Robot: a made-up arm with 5 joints.
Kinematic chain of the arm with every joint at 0, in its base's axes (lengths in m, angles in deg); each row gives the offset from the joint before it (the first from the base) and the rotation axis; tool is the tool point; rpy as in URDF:
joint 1: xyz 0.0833 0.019 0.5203 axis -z
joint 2: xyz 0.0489 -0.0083 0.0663 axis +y
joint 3: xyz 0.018 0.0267 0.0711 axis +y
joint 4: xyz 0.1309 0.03 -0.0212 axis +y
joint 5: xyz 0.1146 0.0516 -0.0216 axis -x
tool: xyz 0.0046 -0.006 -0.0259 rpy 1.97 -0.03 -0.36
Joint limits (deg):
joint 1: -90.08..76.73
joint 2: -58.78..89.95
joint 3: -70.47..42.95
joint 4: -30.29..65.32
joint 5: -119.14..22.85
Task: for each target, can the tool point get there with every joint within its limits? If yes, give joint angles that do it. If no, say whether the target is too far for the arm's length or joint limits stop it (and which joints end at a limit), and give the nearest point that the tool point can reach.
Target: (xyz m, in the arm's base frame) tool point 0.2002 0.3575 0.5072
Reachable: yes | joints -50.87 41.62 -22.27 -8.31 -72.69
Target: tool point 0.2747 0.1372 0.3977
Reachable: yes | joints -7.90 33.77 17.88 -0.20 7.20
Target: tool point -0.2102 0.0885 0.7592
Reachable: no: joint limits stop it (at a limit: joint 2, joint 3, joint 4, joint 5) | nearest point -0.1268 0.0688 0.8086 | short by 0.099 m
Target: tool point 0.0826 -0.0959 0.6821
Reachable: no: joint limits stop it (at a limit: joint 1, joint 2, joint 4, joint 5) | nearest point 0.2087 -0.1452 0.7112 | short by 0.139 m
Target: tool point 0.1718 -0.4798 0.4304
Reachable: no: too far | nearest point 0.2486 -0.3142 0.4795 | short by 0.189 m
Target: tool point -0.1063 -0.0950 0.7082
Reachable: no: joint limits stop it (at a limit: joint 2, joint 3, joint 4, joint 5) | nearest point -0.1018 -0.0923 0.8086 | short by 0.101 m
